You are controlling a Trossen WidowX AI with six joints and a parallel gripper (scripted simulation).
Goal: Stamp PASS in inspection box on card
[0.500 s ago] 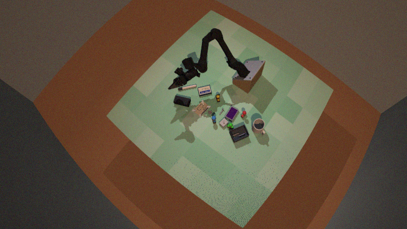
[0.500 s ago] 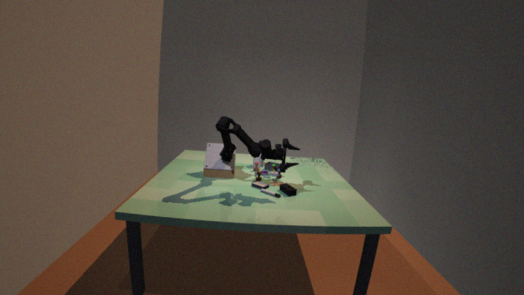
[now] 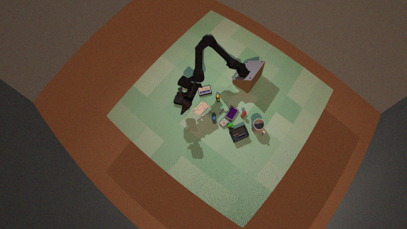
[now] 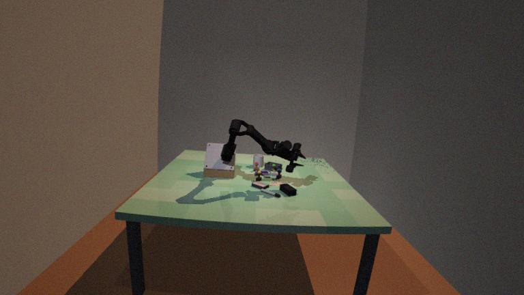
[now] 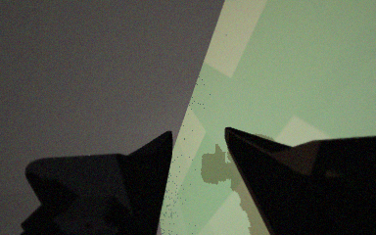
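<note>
My gripper tip is 190 mm past the green-knobbed stamp, 250 mm to the right of it and 140 mm above it. From my gripper tip the other things lie so: blue-knobbed stamp 150 mm behind, 140 mm to the left, 140 mm below; then black block 100 mm behind, 120 mm to the right, 150 mm below; then beige card 150 mm behind, 20 mm to the left, 160 mm below.
</note>
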